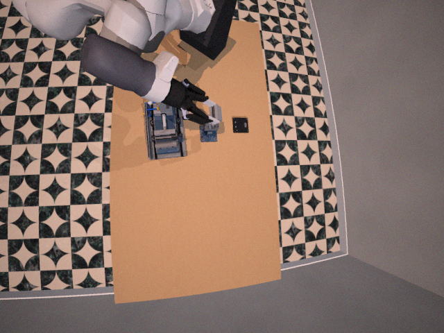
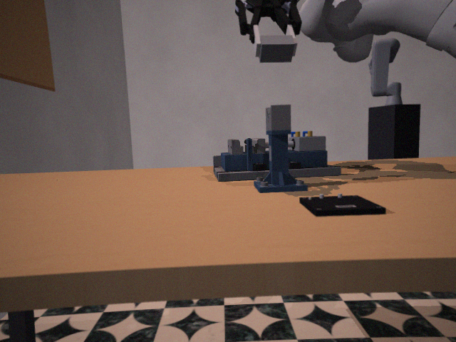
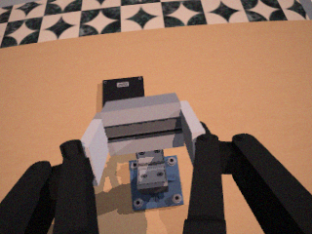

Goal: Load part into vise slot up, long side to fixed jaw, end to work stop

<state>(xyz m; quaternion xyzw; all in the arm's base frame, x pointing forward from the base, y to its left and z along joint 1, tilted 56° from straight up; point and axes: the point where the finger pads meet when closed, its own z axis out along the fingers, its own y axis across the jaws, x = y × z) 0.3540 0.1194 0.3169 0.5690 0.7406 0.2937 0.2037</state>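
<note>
Right now the fixed jaw is 22 cm to the right of my hand and 21 cm below it. Round my hand: work stop 2 cm behind, 16 cm to the right, 20 cm below; part 1 cm to the left, 1 cm below; air cylinder rod 11 cm behind, 18 cm to the right, 21 cm below.
</note>
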